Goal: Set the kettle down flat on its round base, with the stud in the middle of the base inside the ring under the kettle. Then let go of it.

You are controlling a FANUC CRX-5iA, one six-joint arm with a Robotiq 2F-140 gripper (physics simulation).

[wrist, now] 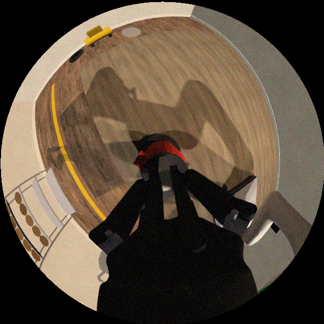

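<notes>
The kettle (163, 149) has a red body with a small red spout-like part on its left and a dark grey top. It is near the middle of the wrist view, partly covered by the fingers. My gripper (164, 163) is shut on the kettle's dark handle at the top, which is mostly hidden between the fingers. A black round rim (159, 137), which looks like the base, shows just beyond the red body. The stud, the ring under the kettle and the contact between kettle and base are hidden, so I cannot tell whether the kettle sits flat.
The wooden table (225, 85) carries a yellow line (67, 156) on the left. A yellow object (98, 36), a black ring-shaped item and a pale disc (131, 32) are at the far edge. A rack (61, 192) with brown round things is at the left. A pale, dark-edged object is at the right.
</notes>
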